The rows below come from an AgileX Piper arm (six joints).
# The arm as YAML. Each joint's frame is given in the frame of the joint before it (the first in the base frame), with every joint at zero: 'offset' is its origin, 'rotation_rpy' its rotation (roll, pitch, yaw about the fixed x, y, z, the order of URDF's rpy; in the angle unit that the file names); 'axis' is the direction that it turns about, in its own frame. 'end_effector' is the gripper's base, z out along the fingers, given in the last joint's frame.
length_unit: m
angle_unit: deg
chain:
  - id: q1
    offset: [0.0, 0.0, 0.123]
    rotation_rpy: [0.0, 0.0, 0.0]
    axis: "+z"
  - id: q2
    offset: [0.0, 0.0, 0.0]
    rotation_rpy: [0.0, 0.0, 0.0]
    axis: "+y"
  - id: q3
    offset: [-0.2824, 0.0, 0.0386]
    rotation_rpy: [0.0, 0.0, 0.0]
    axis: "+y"
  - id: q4
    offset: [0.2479, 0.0, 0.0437]
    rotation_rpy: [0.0, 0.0, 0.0]
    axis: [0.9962, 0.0, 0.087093]
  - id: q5
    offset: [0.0, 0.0, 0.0]
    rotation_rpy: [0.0, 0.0, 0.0]
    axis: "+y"
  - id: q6
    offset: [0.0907, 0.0, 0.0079]
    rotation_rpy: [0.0, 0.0, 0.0]
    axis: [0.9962, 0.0, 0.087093]
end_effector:
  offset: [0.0, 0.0, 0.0]
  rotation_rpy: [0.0, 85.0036, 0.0]
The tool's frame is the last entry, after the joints.
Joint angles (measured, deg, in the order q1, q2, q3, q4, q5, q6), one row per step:
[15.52 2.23 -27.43 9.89 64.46 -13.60]
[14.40 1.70 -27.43 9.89 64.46 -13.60]
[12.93 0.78 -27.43 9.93 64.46 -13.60]
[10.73 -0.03 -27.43 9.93 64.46 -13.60]
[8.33 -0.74 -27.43 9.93 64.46 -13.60]
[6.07 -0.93 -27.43 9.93 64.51 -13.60]
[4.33 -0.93 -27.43 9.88 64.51 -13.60]
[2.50 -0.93 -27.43 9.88 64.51 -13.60]
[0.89 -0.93 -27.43 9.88 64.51 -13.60]
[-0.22 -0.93 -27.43 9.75 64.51 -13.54]
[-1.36 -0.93 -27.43 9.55 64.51 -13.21]
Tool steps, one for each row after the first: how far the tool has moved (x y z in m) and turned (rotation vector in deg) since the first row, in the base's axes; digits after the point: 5 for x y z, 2 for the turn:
[-0.00103 -0.00025 -0.00001 0.14 -0.51 -1.12]
[-0.00297 -0.00059 -0.00005 0.39 -1.40 -2.57]
[-0.00447 -0.00071 -0.00012 0.55 -2.19 -4.77]
[-0.00570 -0.00062 -0.00020 0.65 -2.90 -7.17]
[-0.00570 -0.00029 -0.00030 0.61 -3.05 -9.42]
[-0.00528 -0.00007 -0.00031 0.52 -3.07 -11.19]
[-0.00485 0.00023 -0.00031 0.48 -3.08 -13.01]
[-0.00446 0.00047 -0.00031 0.43 -3.09 -14.62]
[-0.00417 0.00045 -0.00034 0.34 -3.09 -15.83]
[-0.00387 0.00033 -0.00038 0.41 -3.04 -17.25]

